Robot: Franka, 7 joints.
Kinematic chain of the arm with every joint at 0, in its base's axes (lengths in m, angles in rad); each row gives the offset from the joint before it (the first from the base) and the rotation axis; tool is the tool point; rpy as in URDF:
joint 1: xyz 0 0 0.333 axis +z
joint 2: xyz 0 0 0 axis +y
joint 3: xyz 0 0 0.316 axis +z
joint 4: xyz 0.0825 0 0 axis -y
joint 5: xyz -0.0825 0 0.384 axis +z
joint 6: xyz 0 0 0 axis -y
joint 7: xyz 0.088 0 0 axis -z
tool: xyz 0 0 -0.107 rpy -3.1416 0 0
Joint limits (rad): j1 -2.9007..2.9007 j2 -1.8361..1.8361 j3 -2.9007..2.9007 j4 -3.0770..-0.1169 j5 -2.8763..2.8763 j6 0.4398..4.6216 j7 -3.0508..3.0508
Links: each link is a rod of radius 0.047 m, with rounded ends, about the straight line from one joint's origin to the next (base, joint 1, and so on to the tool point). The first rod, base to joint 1, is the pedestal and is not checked.
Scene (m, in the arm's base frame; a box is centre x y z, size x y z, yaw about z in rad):
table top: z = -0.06
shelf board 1: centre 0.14 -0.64 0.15 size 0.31 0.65 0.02 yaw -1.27
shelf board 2: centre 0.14 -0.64 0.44 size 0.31 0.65 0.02 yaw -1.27
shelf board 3: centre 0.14 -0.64 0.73 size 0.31 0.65 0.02 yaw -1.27
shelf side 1: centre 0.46 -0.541 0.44 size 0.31 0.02 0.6 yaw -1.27
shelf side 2: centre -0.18 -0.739 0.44 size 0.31 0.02 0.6 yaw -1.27
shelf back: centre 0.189 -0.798 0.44 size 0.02 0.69 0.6 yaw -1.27
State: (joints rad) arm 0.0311 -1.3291 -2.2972 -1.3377 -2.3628 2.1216 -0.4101
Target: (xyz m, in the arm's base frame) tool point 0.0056 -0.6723 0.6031
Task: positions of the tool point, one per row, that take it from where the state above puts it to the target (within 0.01 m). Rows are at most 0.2 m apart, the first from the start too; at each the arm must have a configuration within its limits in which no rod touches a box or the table.
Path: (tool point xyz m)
1: -0.5820 -0.4715 0.2047
2: -0.5420 -0.4903 0.3579
3: -0.4818 -0.4668 0.5166
4: -0.3957 -0.4081 0.6554
5: -0.2861 -0.3295 0.7540
6: -0.2248 -0.3723 0.7050
7: -0.1540 -0.3994 0.6544
8: -0.0764 -0.4078 0.6031
9: -0.0594 -0.5247 0.5770
10: -0.0309 -0.6151 0.5677
11: 0.0056 -0.6723 0.6031

